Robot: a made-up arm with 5 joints.
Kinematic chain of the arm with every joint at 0, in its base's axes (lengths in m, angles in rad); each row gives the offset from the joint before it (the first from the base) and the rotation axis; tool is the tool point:
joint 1: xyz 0 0 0.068 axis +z
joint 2: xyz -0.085 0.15 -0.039 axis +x
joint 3: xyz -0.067 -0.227 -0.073 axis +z
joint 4: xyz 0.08 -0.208 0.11 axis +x
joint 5: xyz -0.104 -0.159 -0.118 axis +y
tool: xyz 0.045 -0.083 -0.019
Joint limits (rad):
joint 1: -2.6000..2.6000
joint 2: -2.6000..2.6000
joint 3: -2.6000..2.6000
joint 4: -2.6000..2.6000
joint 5: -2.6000..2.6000
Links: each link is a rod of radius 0.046 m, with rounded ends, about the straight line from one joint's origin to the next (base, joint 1, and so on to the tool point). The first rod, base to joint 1, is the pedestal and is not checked.
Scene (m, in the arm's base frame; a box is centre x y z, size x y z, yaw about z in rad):
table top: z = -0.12
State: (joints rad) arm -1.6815 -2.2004 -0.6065 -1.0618 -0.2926
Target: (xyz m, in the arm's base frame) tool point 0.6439 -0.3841 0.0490
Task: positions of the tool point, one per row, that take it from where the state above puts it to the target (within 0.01 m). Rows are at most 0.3 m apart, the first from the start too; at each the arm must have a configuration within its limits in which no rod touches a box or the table.
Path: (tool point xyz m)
1: 0.7837 0.0546 0.2898
2: 0.7608 -0.1914 0.1675
3: 0.6439 -0.3841 0.0490

